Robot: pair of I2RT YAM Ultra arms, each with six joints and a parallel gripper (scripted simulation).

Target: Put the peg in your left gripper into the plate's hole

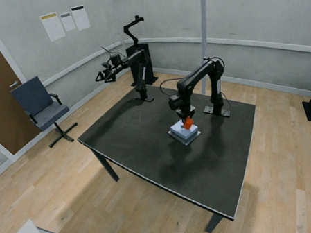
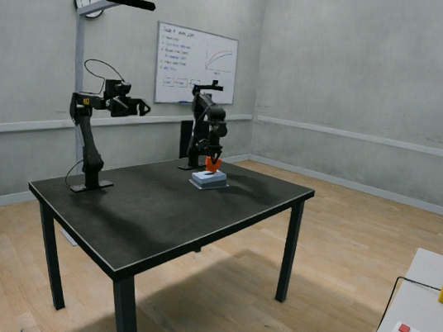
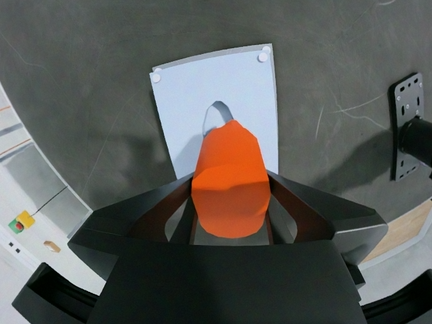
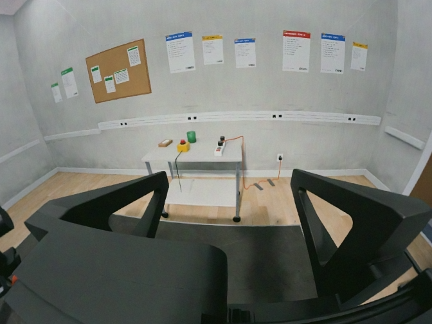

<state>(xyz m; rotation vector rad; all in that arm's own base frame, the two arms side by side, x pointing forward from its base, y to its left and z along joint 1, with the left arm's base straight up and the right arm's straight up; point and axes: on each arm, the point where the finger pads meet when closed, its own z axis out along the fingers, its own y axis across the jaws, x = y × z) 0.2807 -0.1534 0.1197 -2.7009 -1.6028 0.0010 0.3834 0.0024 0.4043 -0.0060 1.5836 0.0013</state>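
Note:
Right now the light blue plate is 20 mm to the right of my left hand and 80 mm below it. From my left hand the other things lie so: orange peg (20 mm below); grey base (20 mm to the right, 90 mm below).

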